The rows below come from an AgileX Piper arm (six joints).
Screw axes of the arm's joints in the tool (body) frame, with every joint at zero. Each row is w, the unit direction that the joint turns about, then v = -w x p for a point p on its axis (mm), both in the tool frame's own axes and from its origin. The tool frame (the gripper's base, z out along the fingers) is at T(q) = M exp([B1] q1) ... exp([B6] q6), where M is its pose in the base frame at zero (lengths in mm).
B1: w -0.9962 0 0.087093 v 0 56.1 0
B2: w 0 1 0 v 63.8 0 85
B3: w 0 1 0 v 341.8 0 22
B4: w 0 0 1 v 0 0 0
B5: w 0 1 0 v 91 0 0
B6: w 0 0 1 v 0 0 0
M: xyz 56.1 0 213.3 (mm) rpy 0 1.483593 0 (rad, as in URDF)
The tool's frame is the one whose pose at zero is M.
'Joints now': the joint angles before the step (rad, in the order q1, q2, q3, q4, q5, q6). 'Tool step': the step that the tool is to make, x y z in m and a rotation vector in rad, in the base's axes. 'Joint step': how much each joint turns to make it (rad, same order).
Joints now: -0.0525, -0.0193, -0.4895, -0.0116, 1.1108, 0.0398
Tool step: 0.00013, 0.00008, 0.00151, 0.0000, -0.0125, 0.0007
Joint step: 0.0000, 0.0000, -0.0027, 0.0010, -0.0098, -0.0001
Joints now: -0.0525, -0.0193, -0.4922, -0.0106, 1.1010, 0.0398
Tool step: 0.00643, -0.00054, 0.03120, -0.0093, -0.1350, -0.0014
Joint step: 0.0000, 0.0648, -0.0739, -0.0035, -0.1262, 0.0017
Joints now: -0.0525, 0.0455, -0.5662, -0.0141, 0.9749, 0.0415
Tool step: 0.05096, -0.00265, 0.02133, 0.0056, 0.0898, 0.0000
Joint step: 0.0001, 0.2736, -0.0583, -0.0011, -0.1253, 0.0030
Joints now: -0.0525, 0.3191, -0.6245, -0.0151, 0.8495, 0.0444
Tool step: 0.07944, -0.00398, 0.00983, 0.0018, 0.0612, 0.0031
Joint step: 0.0001, 0.3516, -0.0734, -0.0007, -0.2170, 0.0001
